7 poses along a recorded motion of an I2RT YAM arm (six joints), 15 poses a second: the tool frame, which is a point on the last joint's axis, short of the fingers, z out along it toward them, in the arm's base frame.
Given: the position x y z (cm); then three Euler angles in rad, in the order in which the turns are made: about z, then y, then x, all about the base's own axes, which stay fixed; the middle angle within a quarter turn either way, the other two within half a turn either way.
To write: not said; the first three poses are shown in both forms.
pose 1, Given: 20.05, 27.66, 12.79, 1.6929, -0.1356, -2.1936
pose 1, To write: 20.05, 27.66, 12.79, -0.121, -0.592, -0.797, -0.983, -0.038, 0.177
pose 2, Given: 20.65, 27.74, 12.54, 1.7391, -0.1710, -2.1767
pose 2, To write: 20.65, 27.74, 12.54, -0.165, -0.585, -0.794, -0.971, -0.043, 0.233
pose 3, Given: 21.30, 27.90, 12.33, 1.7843, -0.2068, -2.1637
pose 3, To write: 21.30, 27.90, 12.33, -0.207, -0.582, -0.786, -0.956, -0.048, 0.288
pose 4, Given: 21.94, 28.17, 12.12, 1.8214, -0.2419, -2.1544
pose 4, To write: 21.94, 28.17, 12.12, -0.241, -0.583, -0.776, -0.941, -0.057, 0.335
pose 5, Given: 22.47, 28.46, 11.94, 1.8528, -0.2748, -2.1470
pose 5, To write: 22.47, 28.46, 11.94, -0.268, -0.587, -0.764, -0.924, -0.067, 0.375
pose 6, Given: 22.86, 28.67, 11.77, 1.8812, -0.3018, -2.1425
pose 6, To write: 22.86, 28.67, 11.77, -0.292, -0.592, -0.752, -0.909, -0.073, 0.410
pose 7, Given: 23.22, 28.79, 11.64, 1.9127, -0.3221, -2.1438
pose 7, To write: 23.22, 28.79, 11.64, -0.318, -0.600, -0.734, -0.894, -0.069, 0.443
